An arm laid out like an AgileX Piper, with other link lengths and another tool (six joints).
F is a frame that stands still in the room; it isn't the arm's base.
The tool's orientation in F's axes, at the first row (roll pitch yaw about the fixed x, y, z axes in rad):
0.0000 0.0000 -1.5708
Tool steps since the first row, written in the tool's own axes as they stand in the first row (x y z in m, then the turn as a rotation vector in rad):
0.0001 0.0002 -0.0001 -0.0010 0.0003 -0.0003
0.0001 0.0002 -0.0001 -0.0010 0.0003 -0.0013
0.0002 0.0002 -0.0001 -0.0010 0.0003 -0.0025
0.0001 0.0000 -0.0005 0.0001 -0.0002 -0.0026
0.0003 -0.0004 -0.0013 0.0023 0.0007 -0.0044
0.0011 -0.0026 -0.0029 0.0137 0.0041 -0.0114
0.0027 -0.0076 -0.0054 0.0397 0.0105 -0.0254
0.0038 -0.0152 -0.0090 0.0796 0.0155 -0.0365
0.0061 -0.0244 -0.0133 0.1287 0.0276 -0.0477
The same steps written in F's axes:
0.0002 -0.0001 -0.0001 0.0003 0.0010 -0.0003
0.0002 -0.0001 -0.0001 0.0003 0.0010 -0.0013
0.0002 -0.0002 -0.0001 0.0003 0.0010 -0.0025
0.0000 -0.0001 -0.0005 -0.0002 -0.0001 -0.0026
-0.0004 -0.0003 -0.0013 0.0007 -0.0023 -0.0044
-0.0026 -0.0011 -0.0029 0.0041 -0.0137 -0.0114
-0.0076 -0.0027 -0.0054 0.0105 -0.0397 -0.0254
-0.0152 -0.0038 -0.0090 0.0155 -0.0796 -0.0365
-0.0244 -0.0061 -0.0133 0.0276 -0.1287 -0.0477

